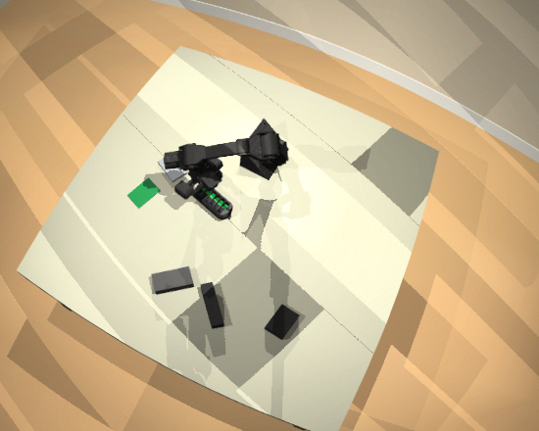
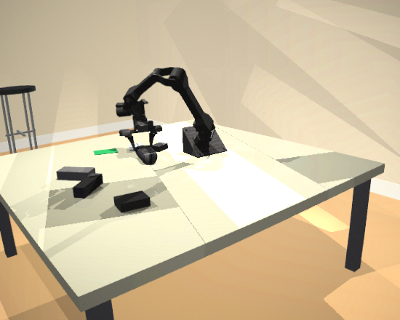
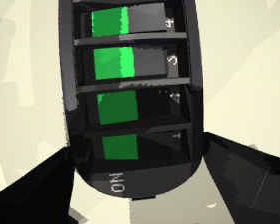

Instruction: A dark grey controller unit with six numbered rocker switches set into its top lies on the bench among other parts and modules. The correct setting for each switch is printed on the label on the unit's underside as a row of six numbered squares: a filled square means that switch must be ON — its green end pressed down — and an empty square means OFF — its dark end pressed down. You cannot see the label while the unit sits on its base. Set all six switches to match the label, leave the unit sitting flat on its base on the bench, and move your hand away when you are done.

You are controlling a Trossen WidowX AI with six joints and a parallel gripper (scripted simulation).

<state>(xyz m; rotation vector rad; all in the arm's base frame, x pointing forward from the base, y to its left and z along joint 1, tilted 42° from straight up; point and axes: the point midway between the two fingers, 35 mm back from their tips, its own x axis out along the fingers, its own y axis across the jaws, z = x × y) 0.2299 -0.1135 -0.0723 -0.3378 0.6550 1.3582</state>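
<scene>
Right now the dark block is 12 cm behind my gripper tip, 6 cm to the right of it and 2 cm below it. From my gripper tip the other things lie so: pale grey module: 16 cm to the right, 5 cm behind, 3 cm below; then green flat plate: 20 cm to the right, 10 cm ahead, 3 cm below.
</scene>
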